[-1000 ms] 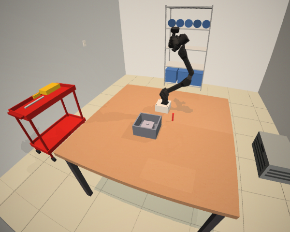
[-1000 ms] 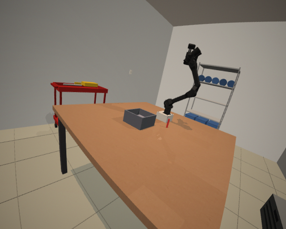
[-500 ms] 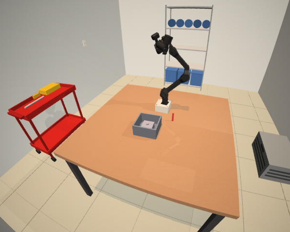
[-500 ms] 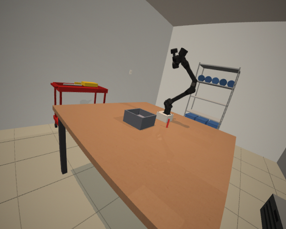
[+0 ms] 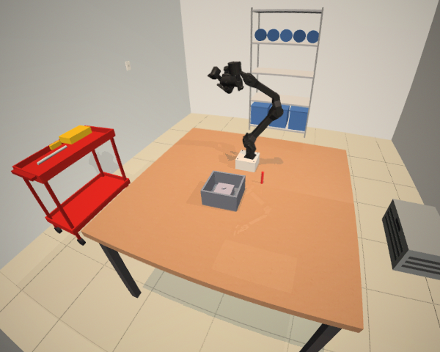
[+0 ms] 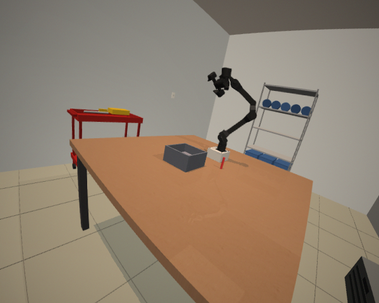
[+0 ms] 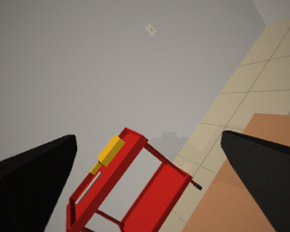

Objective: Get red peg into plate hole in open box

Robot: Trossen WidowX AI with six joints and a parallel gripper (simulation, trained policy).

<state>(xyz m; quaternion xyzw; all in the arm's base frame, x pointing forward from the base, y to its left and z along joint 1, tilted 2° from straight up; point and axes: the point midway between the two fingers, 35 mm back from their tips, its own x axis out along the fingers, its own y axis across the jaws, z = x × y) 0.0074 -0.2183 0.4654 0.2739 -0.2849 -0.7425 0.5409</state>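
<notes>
The red peg lies 13 cm ahead of my gripper tip, 39 cm to the left of it and 50 cm below it. From my gripper tip the other things lie so: grey box (34 cm ahead, 25 cm to the left, 51 cm below); then plate (34 cm ahead, 25 cm to the left, 49 cm below).
</notes>
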